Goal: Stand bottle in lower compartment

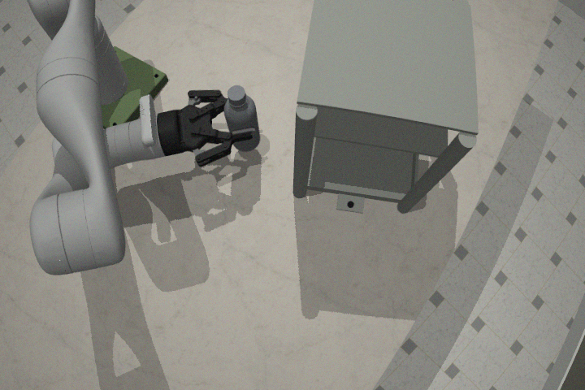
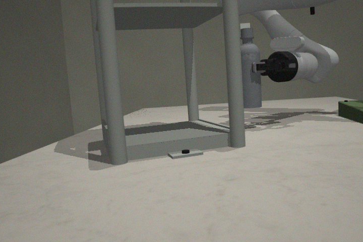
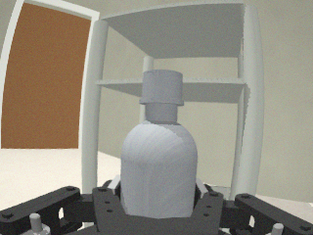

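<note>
Now: hand 170 mm short of the shelving unit, 120 mm to the right of it and 40 mm below it. Round my hand: grey bottle 20 mm above.
</note>
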